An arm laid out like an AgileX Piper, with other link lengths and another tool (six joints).
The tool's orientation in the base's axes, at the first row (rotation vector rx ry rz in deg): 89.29 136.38 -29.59
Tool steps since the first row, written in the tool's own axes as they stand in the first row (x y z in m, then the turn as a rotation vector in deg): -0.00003 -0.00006 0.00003 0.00 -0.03 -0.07; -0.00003 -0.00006 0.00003 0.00 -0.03 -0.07; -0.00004 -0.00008 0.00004 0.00 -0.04 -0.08; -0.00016 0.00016 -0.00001 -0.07 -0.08 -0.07; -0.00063 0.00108 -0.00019 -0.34 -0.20 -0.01; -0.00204 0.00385 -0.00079 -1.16 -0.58 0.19; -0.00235 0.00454 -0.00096 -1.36 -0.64 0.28; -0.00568 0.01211 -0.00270 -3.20 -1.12 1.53; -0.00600 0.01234 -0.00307 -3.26 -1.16 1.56
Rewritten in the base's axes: -0.00004 -0.00006 -0.00001 -0.03 0.02 0.07; -0.00004 -0.00006 -0.00001 -0.03 0.02 0.07; -0.00006 -0.00008 -0.00001 -0.04 0.02 0.08; 0.00021 -0.00007 0.00005 -0.05 -0.06 0.10; 0.00124 -0.00005 0.00025 -0.05 -0.35 0.17; 0.00433 0.00005 0.00092 -0.07 -1.25 0.37; 0.00509 0.00012 0.00109 -0.04 -1.48 0.38; 0.01333 0.00085 0.00279 0.26 -3.71 0.05; 0.01366 0.00083 0.00321 0.25 -3.79 0.05
